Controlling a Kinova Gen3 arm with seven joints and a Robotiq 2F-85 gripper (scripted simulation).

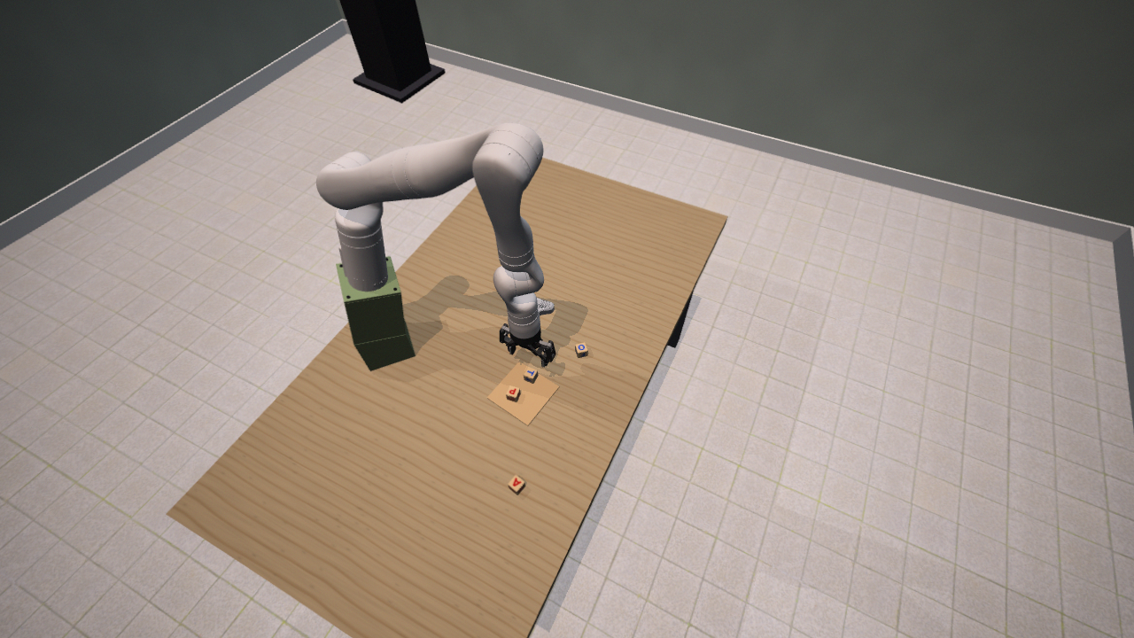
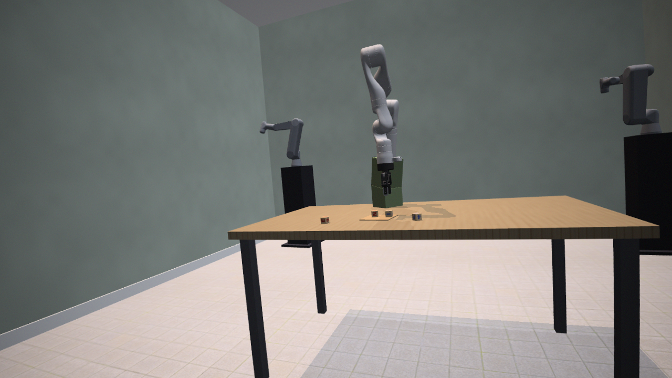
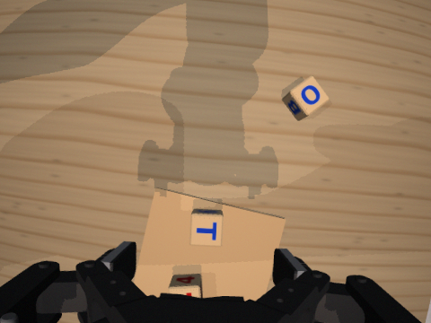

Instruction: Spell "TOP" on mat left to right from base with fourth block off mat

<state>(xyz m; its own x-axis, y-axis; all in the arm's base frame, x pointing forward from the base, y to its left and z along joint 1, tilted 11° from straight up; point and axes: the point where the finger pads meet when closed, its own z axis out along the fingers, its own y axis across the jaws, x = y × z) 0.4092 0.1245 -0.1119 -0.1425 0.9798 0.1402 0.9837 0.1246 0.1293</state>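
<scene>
Now: the tan mat 110 mm below my hand, 50 mm to the right of it and 10 mm ahead of it.
</scene>
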